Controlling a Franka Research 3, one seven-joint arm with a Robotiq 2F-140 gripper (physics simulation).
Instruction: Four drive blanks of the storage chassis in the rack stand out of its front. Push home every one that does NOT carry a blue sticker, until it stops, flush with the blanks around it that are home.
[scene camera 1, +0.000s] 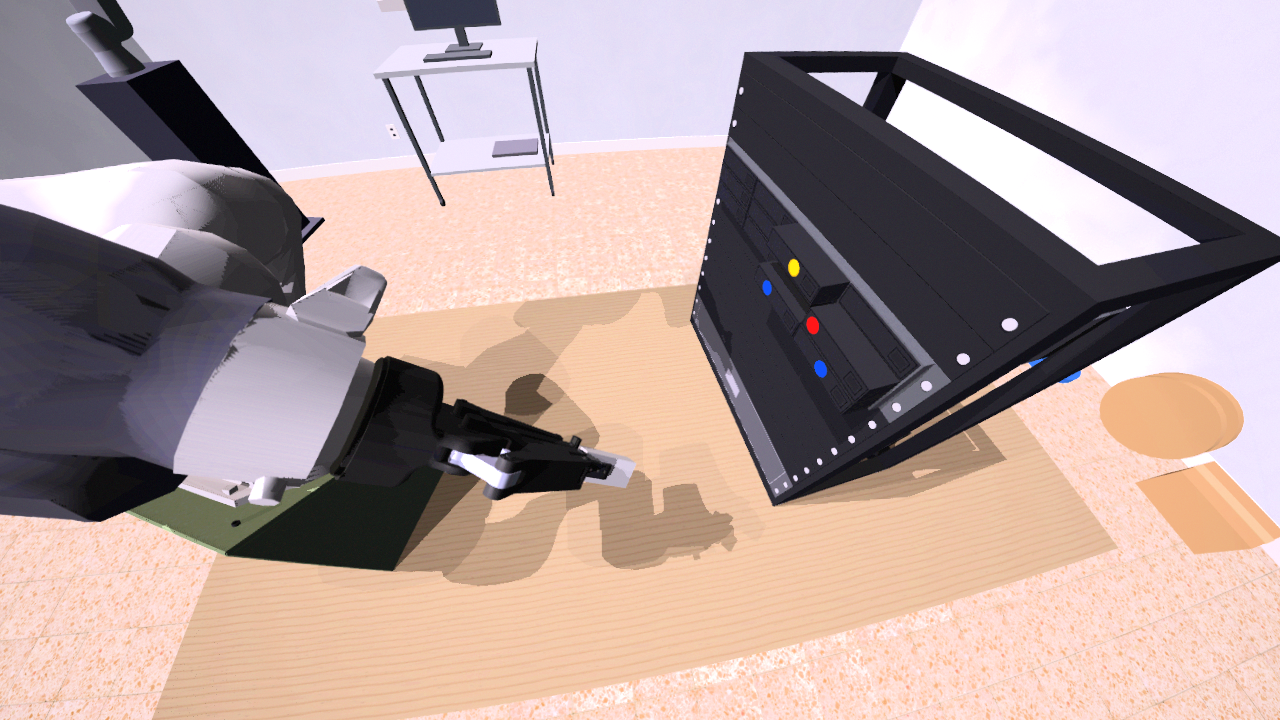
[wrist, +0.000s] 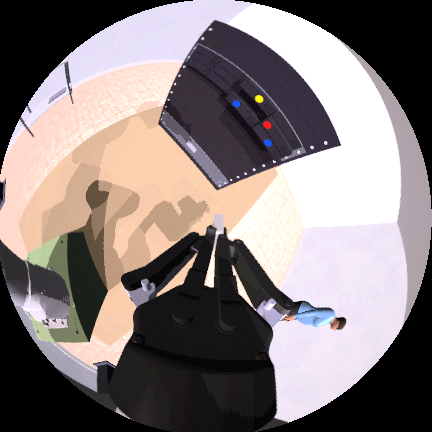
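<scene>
The blank with the yellow sticker stands well out of the chassis front, its dark side showing in the scene view. The blank with the red sticker is lower and to the right; how far it stands out is hard to tell. One blue-stickered blank is below left of the yellow one and stands out. Another blue-stickered blank is below the red one; its depth is unclear. My gripper is shut and empty, in front of the rack and apart from it.
The black rack has a bare metal strip low on its front. A green base stands on the mat. A white table is at the back. Round and square orange objects lie right of the rack.
</scene>
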